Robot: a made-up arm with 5 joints.
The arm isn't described. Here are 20 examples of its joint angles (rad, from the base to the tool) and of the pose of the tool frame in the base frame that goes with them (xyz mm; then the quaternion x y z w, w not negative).
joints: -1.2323 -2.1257 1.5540 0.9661 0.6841
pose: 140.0 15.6 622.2 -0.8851 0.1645 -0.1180 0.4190
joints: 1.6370 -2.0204 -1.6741 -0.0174 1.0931
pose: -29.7 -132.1 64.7 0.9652 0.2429 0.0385 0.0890
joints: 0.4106 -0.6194 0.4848 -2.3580 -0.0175
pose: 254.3 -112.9 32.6 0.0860 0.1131 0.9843 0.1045
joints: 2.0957 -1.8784 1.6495 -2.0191 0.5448
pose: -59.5 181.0 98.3 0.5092 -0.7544 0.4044 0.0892
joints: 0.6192 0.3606 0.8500 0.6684 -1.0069
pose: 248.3 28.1 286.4 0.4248 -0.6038 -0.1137 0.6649
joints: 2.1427 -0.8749 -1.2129 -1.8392 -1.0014
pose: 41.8 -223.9 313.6 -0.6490 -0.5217 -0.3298 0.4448
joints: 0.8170 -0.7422 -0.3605 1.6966 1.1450
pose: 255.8 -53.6 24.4 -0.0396 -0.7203 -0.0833 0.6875
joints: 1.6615 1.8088 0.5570 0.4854 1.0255
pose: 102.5 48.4 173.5 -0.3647 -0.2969 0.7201 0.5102
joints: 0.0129 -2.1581 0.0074 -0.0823 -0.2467
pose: 319.6 24.4 194.0 0.6931 0.0527 0.7164 0.0600
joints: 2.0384 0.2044 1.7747 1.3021 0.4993
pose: 201.5 -18.7 268.3 0.0386 -0.9065 -0.1139 0.4047
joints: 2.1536 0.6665 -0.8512 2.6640 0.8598
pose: 43.9 -49.6 458.6 -0.8384 -0.0266 0.3900 0.3799
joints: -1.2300 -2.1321 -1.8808 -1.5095 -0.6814
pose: 222.6 -136.8 675.5 -0.5119 0.6900 0.2855 0.4246
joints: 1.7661 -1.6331 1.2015 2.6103 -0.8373
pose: 11.6 30.4 -85.2 -0.1554 -0.1469 0.9463 0.2426
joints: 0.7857 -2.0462 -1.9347 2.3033 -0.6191
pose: 379.3 21.4 -71.1 0.1459 -0.0359 0.0579 0.9869
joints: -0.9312 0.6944 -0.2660 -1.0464 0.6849
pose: 335.9 137.1 219.0 0.0053 -0.7587 0.6004 0.2527
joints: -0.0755 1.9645 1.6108 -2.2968 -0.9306
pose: 150.4 64.5 230.8 -0.5567 0.3668 -0.3505 0.6578
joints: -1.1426 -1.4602 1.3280 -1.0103 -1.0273
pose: 277.4 87.2 446.4 0.1636 0.5496 -0.8123 0.1061
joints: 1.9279 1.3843 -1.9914 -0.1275 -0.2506
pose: 3.7 274.8 209.5 -0.2393 0.4014 -0.7917 0.3936
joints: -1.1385 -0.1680 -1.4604 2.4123 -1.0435
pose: 248.1 -196.5 335.2 0.4849 -0.5528 -0.6633 0.1387
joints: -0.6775 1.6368 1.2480 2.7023 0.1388
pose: 96.8 115.7 264.7 0.0332 0.3991 0.1488 0.9042
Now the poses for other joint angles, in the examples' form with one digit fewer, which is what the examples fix.
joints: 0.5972 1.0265 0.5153 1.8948 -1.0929
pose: 109 -8 324 0.268 -0.846 -0.430 0.166
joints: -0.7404 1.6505 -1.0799 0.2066 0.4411
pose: 378 184 315 0.056 -0.783 -0.511 0.349
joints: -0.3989 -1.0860 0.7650 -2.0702 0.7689
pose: 493 3 251 0.101 -0.036 -0.912 0.395
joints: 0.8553 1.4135 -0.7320 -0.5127 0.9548
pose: 88 224 73 -0.004 -0.436 0.080 0.896
